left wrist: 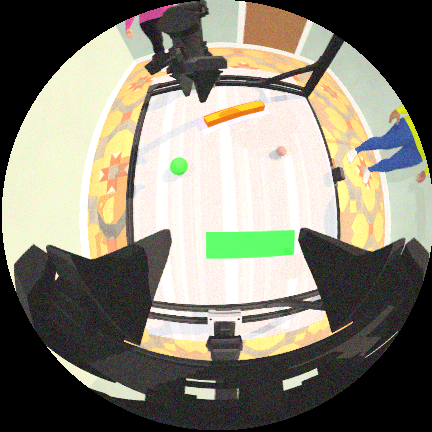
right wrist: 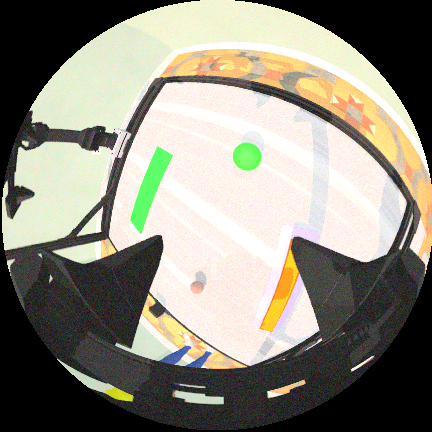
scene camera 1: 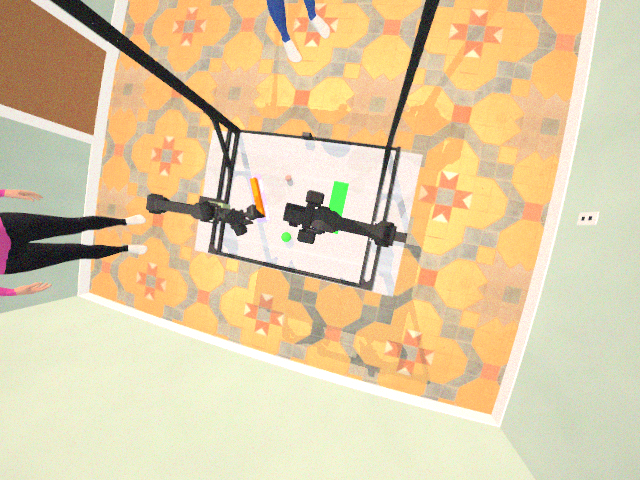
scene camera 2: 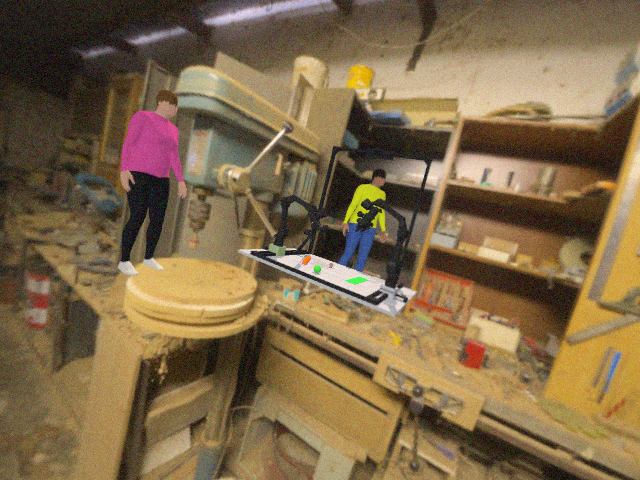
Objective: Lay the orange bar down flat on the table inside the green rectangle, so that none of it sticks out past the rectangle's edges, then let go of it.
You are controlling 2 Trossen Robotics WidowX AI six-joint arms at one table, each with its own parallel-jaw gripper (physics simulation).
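Places are measured from the left arm's base along level axes (x up, y ahead, z left), in millimetres.
Pixels of known places: left gripper, fingertip midpoint: (left wrist: 237, 235) (right wrist: 34, 169) (scene camera 2: 358, 232); right gripper, fingertip midpoint: (left wrist: 193, 98) (right wrist: 229, 243) (scene camera 1: 258, 219) (scene camera 2: 318, 240); left arm's base at its link origin: (left wrist: 224, 328) (right wrist: 112, 140) (scene camera 2: 390, 286); right arm's base at its link origin: (scene camera 2: 278, 245).
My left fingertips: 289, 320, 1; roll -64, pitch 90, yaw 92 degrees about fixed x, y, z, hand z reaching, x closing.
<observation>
For each thing: its top centre in the pictures, then the offset to it from my left fingertips, as dx, dy, dz. "pt": a spot on its surface instead.
- orange bar at its top centre: (right wrist: 281, 296) (left wrist: 235, 108) (scene camera 1: 256, 197) (scene camera 2: 307, 258) -319, +392, -42
- flat green rectangle at a spot on its surface: (left wrist: 250, 245) (right wrist: 146, 189) (scene camera 2: 357, 280) pt -350, -62, -76
- green ball at its top centre: (right wrist: 242, 152) (left wrist: 176, 162) (scene camera 1: 284, 237) (scene camera 2: 318, 265) -298, +173, +135
- small pinkish object at its top centre: (right wrist: 192, 290) (left wrist: 282, 148) (scene camera 1: 287, 177) (scene camera 2: 331, 263) -317, +236, -185
- black frame at a spot on its surface: (left wrist: 131, 200) (scene camera 1: 297, 270) pt -344, +76, +304
The orange bar (scene camera 1: 256, 195) (scene camera 2: 306, 259) (left wrist: 234, 114) (right wrist: 282, 290) lies over a pale lavender strip, left of the table's middle in scene camera 1. The flat green rectangle (scene camera 1: 338, 197) (scene camera 2: 356, 280) (left wrist: 250, 245) (right wrist: 151, 190) is farther right there, partly hidden by the left arm. My right gripper (scene camera 1: 252, 220) (left wrist: 193, 98) (right wrist: 229, 243) is open and empty, above the table near the bar's lower end in scene camera 1; its right-hand finger covers part of the bar in the right wrist view. My left gripper (scene camera 1: 310, 215) (left wrist: 237, 235) is open and empty, high above the table.
A green ball (scene camera 1: 285, 237) (scene camera 2: 317, 268) (left wrist: 179, 166) (right wrist: 247, 156) and a small pinkish object (scene camera 1: 288, 178) (scene camera 2: 330, 265) (left wrist: 281, 150) (right wrist: 197, 287) are on the table between the bar and rectangle. A black frame (scene camera 1: 294, 269) (left wrist: 131, 200) runs around the table.
</observation>
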